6 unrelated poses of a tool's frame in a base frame.
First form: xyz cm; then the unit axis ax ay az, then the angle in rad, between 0 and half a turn.
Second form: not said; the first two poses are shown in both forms.
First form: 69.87, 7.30, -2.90, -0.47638, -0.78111, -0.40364, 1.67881
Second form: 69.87, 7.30, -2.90, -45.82, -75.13, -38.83
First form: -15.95, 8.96, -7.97, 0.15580, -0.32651, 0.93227, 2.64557
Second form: -15.95, 8.96, -7.97, 23.62, -49.49, 141.31
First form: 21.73, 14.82, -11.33, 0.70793, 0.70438, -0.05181, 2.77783
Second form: 21.73, 14.82, -11.33, 112.67, 112.11, -8.25
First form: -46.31, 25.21, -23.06, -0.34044, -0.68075, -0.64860, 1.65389
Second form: -46.31, 25.21, -23.06, -32.26, -64.51, -61.46
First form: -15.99, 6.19, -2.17, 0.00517, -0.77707, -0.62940, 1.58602
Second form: -15.99, 6.19, -2.17, 0.47, -70.61, -57.19
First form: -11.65, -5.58, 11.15, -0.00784, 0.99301, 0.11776, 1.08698
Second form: -11.65, -5.58, 11.15, -0.49, 61.84, 7.33
